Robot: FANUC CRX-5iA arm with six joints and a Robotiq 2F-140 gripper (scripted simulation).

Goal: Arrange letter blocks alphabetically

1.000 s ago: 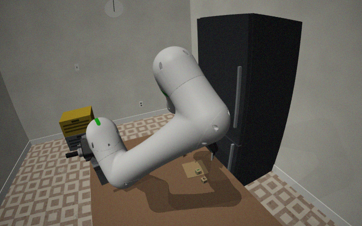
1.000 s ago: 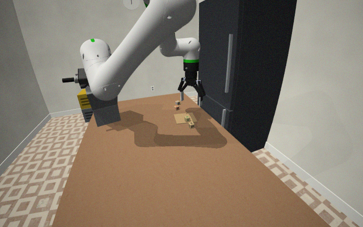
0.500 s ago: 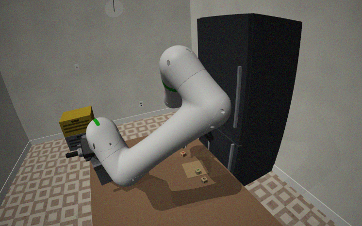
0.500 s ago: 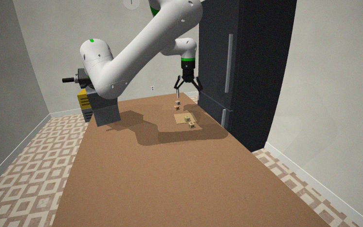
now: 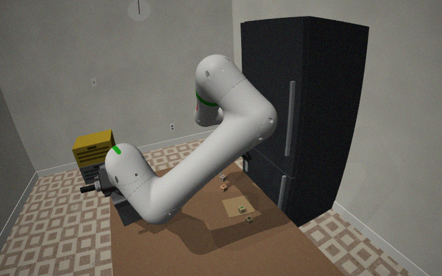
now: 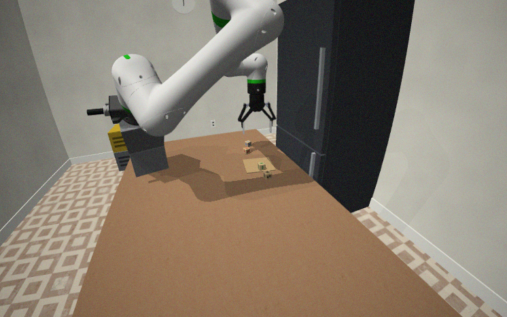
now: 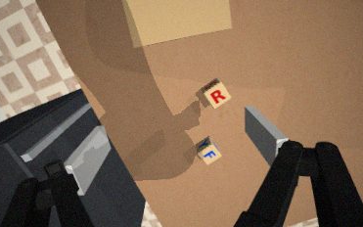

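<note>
The F block is 11 cm to the left of my hand and 11 cm below it. From my hand the other things lie so: R block: 6 cm behind, 2 cm to the left, 11 cm below; then tan mat: 7 cm behind, 14 cm to the right, 13 cm below; then X block: 8 cm behind, 18 cm to the right, 11 cm below.
</note>
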